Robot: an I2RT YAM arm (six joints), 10 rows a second.
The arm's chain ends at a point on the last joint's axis. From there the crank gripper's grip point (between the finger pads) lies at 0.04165 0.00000 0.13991 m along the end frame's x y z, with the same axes.
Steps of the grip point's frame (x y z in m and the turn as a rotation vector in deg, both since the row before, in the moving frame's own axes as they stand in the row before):
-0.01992 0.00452 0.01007 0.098 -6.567 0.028
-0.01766 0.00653 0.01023 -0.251 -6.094 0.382
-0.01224 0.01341 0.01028 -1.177 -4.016 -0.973
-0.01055 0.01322 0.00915 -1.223 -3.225 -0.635
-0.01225 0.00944 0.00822 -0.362 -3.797 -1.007
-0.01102 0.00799 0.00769 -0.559 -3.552 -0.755
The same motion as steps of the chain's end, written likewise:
-0.00365 0.00475 0.00622 0.098 -6.567 0.028
-0.00257 0.00568 0.00660 -0.251 -6.094 0.382
-0.00236 0.01113 0.00773 -1.177 -4.016 -0.973
-0.00263 0.01063 0.00706 -1.223 -3.225 -0.635
-0.00290 0.00920 0.00577 -0.362 -3.797 -1.007
-0.00228 0.00710 0.00538 -0.559 -3.552 -0.755

